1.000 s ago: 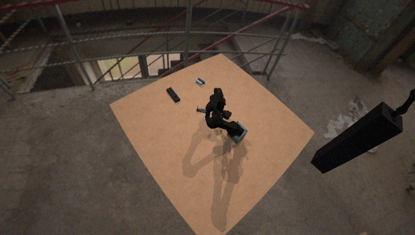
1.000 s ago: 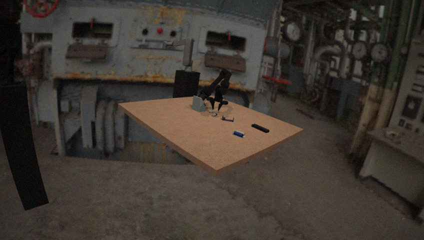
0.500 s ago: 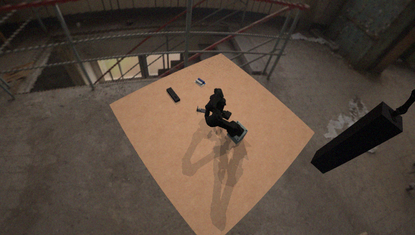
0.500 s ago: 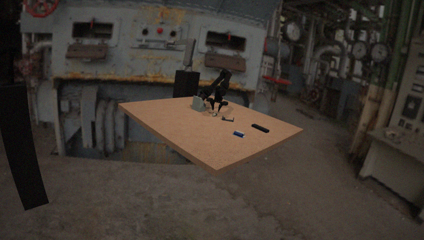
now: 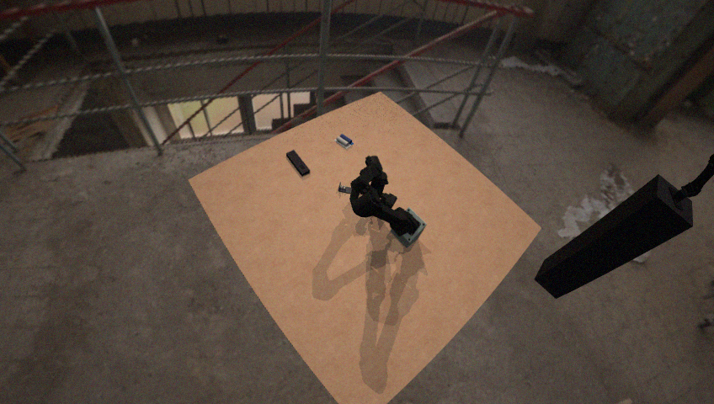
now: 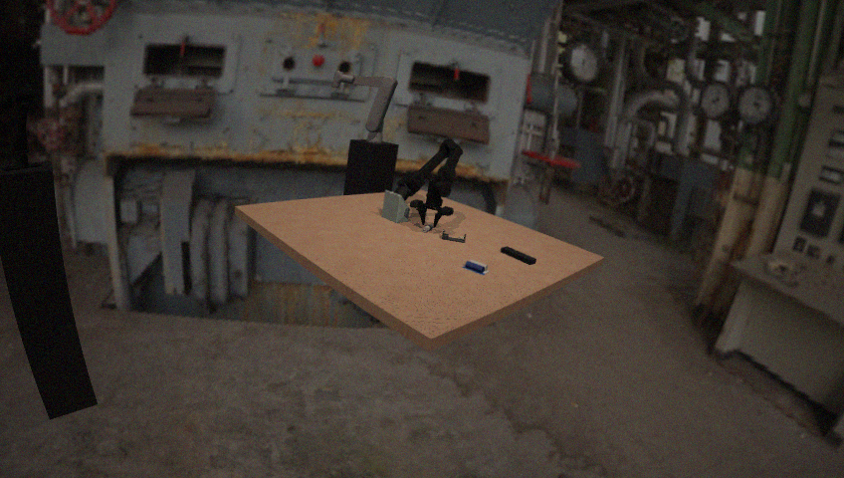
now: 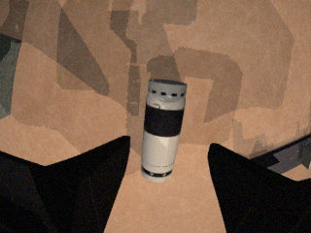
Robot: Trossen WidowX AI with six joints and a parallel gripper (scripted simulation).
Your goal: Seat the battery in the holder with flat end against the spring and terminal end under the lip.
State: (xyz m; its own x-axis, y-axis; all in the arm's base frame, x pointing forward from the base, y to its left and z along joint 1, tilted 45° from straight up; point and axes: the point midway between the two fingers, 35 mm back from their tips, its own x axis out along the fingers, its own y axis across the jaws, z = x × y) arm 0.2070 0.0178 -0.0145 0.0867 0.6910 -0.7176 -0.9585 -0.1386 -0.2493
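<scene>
Right now my gripper tip is 10 mm past the battery and 10 mm above it.
</scene>
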